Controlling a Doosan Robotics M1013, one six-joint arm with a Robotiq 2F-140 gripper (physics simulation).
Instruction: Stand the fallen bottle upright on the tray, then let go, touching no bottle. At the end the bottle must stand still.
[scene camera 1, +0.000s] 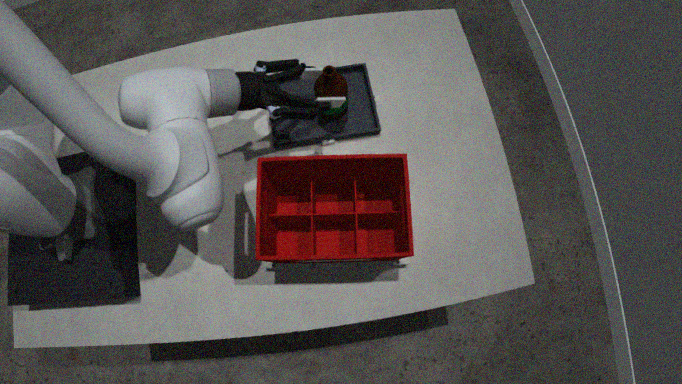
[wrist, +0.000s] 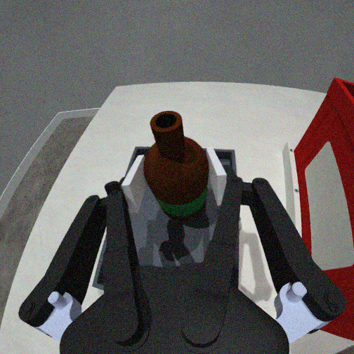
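Pixels of known places: gripper, fingertip midpoint: (scene camera 1: 336, 87); arm's base, origin of the base link: (scene camera 1: 68, 209).
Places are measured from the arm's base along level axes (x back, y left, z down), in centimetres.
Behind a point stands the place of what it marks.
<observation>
The brown bottle with a green band (scene camera 1: 331, 86) @(x -69.9, y 9.4, z -6.9 cm) (wrist: 177, 167) is about upright over the dark grey tray (scene camera 1: 361, 95) @(x -78.0, y 13.0, z 6.5 cm) (wrist: 150, 230), with its neck up. My gripper (scene camera 1: 324, 85) @(x -71.2, y 11.2, z -3.0 cm) (wrist: 175, 162) reaches in from the left in the scene view and is shut on the bottle's body, one white pad on each side. The bottle's base is low over the tray's middle; whether it touches the tray floor I cannot tell. The far pad is partly hidden behind the bottle in the scene view.
A red crate with several compartments (scene camera 1: 334, 158) @(x -66.6, y -7.6, z -10.5 cm) (wrist: 320, 125) stands close beside the tray, towards the front of the pale table (scene camera 1: 450, 150) @(x -95.7, y -5.9, z 7.0 cm) (wrist: 240, 107). The arm spans the table's left part. A dark base plate (scene camera 1: 115, 270) @(x -12.9, y -17.3, z 0.0 cm) lies at the left.
</observation>
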